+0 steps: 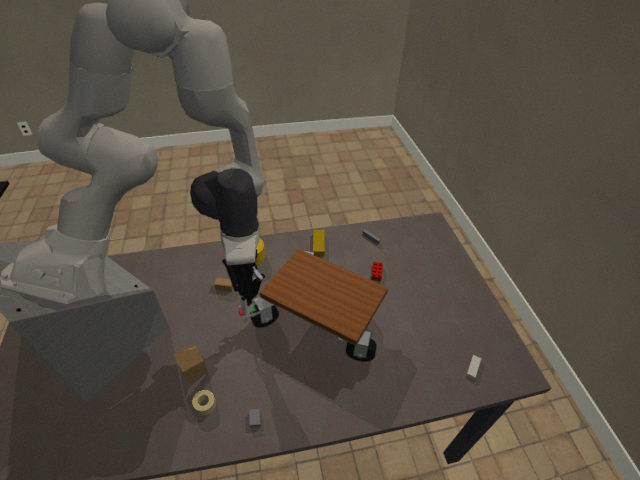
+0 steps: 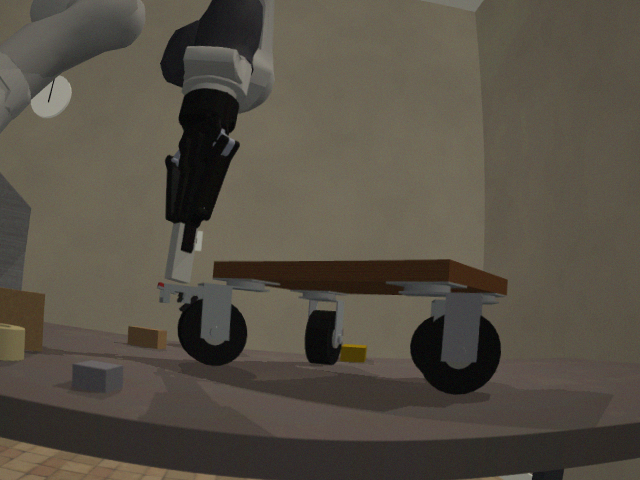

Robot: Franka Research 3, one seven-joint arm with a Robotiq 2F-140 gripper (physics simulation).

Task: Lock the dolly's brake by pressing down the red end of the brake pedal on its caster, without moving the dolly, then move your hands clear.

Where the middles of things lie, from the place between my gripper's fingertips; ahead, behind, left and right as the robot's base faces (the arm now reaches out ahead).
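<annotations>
Picture the brake caster [image 2: 216, 308]: my hand is 20 mm to the right of it, 40 mm short of it and 40 mm above it. The dolly [image 2: 458, 350] is 180 mm ahead of my hand, 30 mm to the left and 30 mm below. Then there's a brown box [image 1: 192, 365], which from my hand is 100 mm to the right, 160 mm behind and 60 mm below, and a grey block [image 2: 92, 375] that's 260 mm to the right of my hand and 90 mm below it.
</annotations>
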